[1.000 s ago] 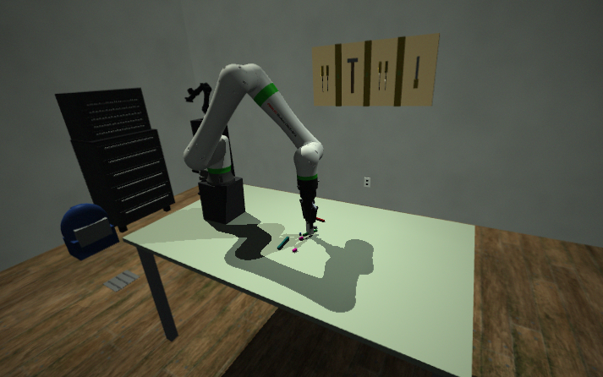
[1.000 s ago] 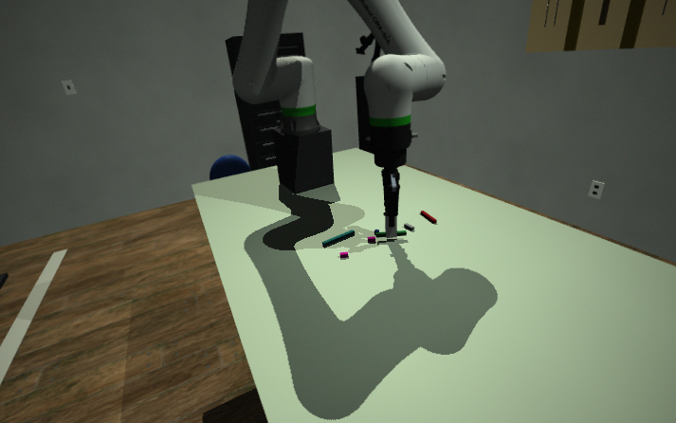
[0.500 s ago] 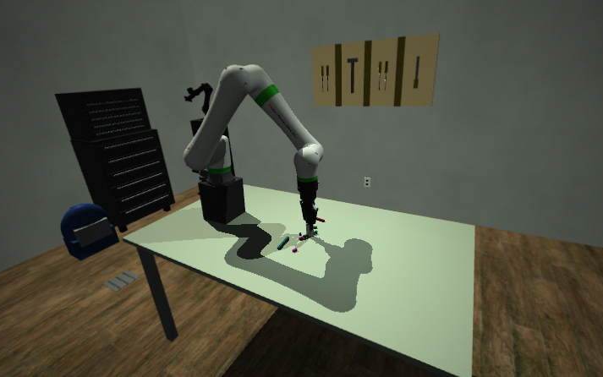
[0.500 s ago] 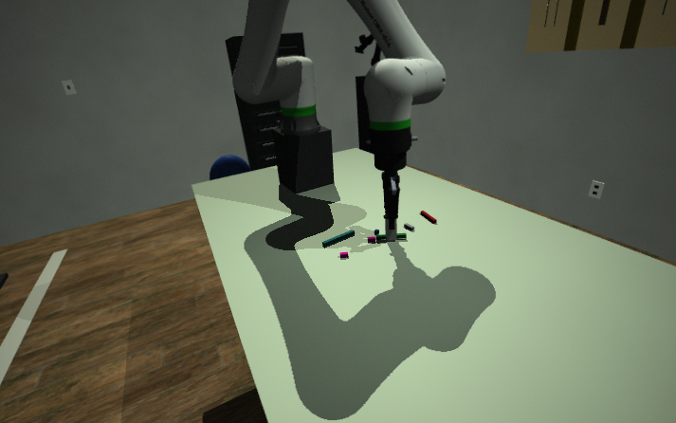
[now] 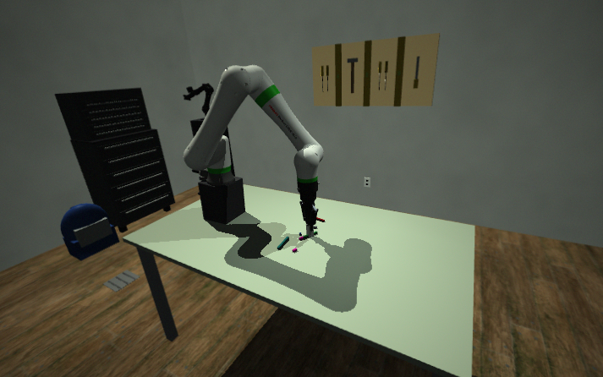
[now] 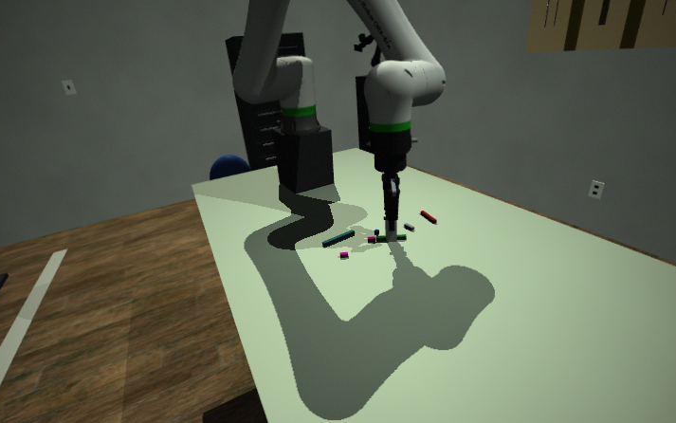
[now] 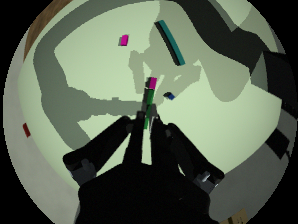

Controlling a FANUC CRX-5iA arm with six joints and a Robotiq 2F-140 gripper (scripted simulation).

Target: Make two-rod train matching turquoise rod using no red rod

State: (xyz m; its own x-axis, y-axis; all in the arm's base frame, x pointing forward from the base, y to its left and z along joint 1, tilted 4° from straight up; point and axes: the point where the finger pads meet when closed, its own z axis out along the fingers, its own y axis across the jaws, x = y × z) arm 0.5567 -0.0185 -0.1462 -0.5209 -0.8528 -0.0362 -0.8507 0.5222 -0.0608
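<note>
Right now the green rod is 3 cm below my hand. Also, from my hand: blue rod: 5 cm behind, 3 cm below, 1 cm to the right; then grey rod: 8 cm to the left, 3 cm below, 2 cm behind; then turquoise rod: 11 cm to the right, 9 cm behind, 3 cm below.
</note>
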